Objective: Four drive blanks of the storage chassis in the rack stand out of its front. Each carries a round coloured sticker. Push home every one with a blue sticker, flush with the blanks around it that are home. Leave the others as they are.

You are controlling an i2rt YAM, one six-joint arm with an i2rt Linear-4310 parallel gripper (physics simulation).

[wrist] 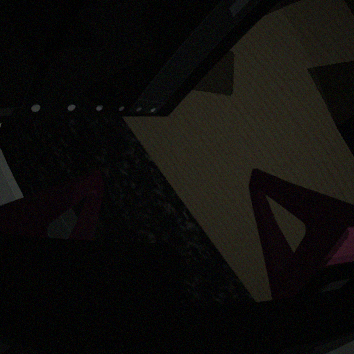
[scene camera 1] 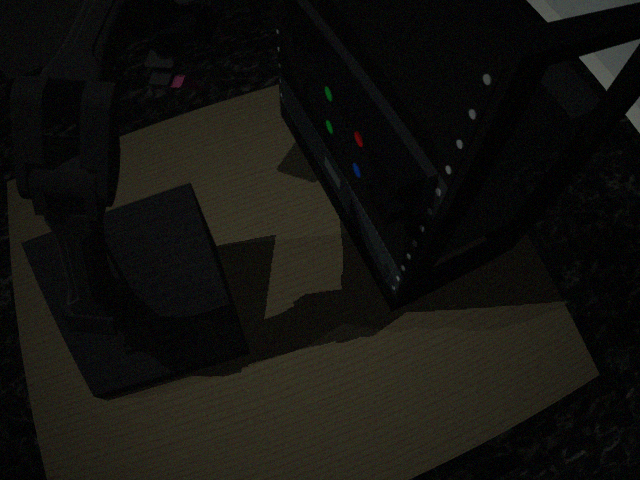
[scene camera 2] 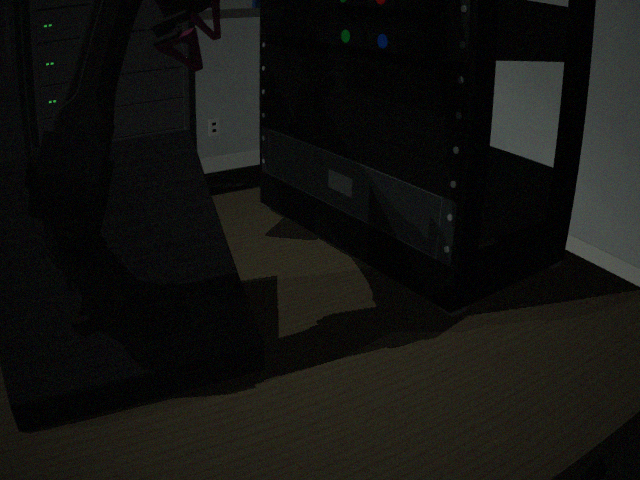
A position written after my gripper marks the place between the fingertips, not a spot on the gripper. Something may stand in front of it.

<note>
In view: my gripper (scene camera 2: 208, 53) and a dark rack (scene camera 2: 375, 130).
The dark rack shows as well in the wrist view (wrist: 66, 66) and in scene camera 1 (scene camera 1: 411, 123). My gripper also shows in the wrist view (wrist: 175, 176).
</note>
